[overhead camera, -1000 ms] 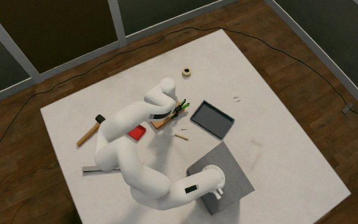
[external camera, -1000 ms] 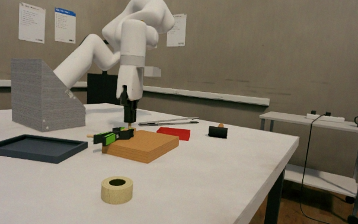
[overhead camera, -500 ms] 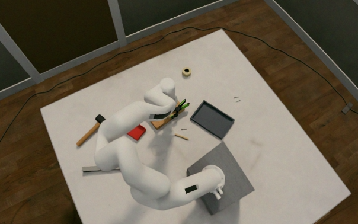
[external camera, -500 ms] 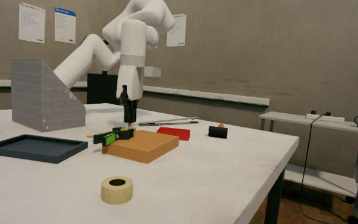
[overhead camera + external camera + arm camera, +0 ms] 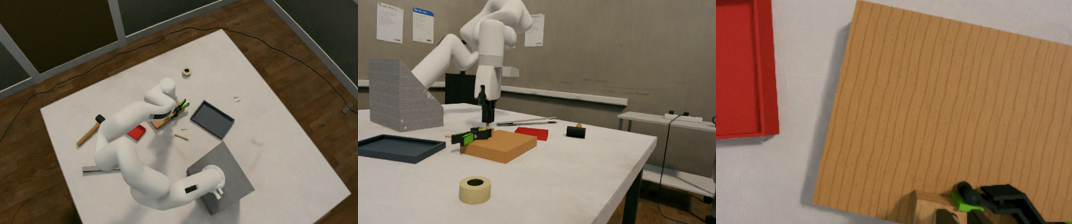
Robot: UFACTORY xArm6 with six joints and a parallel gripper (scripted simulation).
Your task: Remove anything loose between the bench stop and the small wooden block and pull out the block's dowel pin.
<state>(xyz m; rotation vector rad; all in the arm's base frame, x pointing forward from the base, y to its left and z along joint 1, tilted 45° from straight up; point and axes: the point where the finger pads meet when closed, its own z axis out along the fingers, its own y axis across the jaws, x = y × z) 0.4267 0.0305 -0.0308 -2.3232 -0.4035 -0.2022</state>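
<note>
My hand is 2 cm above the dowel pin. The rest, counted from my hand: loose dowel: 13 cm behind, 9 cm below, 1 cm to the right; small wooden block: 5 cm below; red tray: 20 cm to the left, 9 cm below, 4 cm ahead.
</note>
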